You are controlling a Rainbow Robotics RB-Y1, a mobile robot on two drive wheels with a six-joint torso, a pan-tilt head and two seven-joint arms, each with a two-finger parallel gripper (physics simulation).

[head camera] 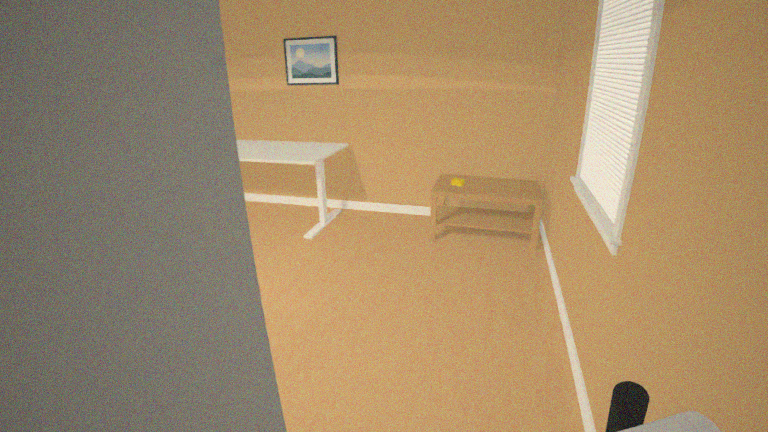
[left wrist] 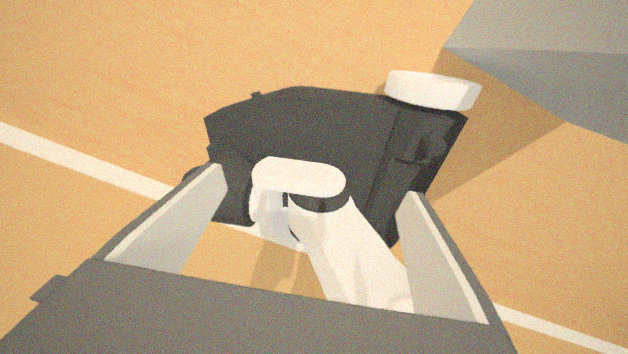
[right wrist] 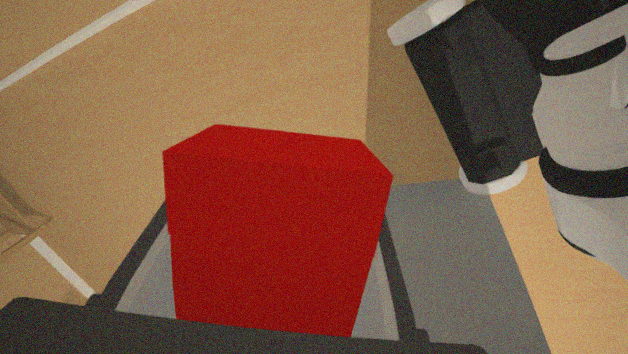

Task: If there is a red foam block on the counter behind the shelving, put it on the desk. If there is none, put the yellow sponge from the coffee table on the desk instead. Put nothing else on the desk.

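Frame: origin at the robot's base, x back, y right, z up, level; centimetres.
Seen in the pictures: left gripper, between the fingertips: (left wrist: 311,189); right gripper, between the fingertips: (right wrist: 283,196).
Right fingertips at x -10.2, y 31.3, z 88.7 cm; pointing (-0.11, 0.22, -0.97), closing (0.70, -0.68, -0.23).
Offsets run from my right fingertips to a thing's middle. "*": to the spot under its first point. Level surfaces: height alone.
A red foam block {dz +1.9, dx -0.6, dy -1.4 cm} (right wrist: 275,235) fills the middle of the right wrist view, between the fingers of my right gripper (right wrist: 283,196), which is shut on it. My left gripper (left wrist: 311,189) is open in the left wrist view, with parts of the robot's own body showing beyond its fingers. The white desk {dz -16.6 cm} (head camera: 284,152) stands by the far wall in the head view, its left part hidden. The yellow sponge (head camera: 457,182) lies on the wooden coffee table {dz -43.6 cm} (head camera: 499,188) in the far corner. The counter does not show.
A tall grey panel (head camera: 123,214) (right wrist: 450,260) stands close and covers the left of the head view; a grey surface (left wrist: 560,75) also shows in the left wrist view. A window {* dz +37.5, dx -133.9, dy +75.8 cm} (head camera: 617,118) is on the right wall, a picture (head camera: 311,60) on the far wall.
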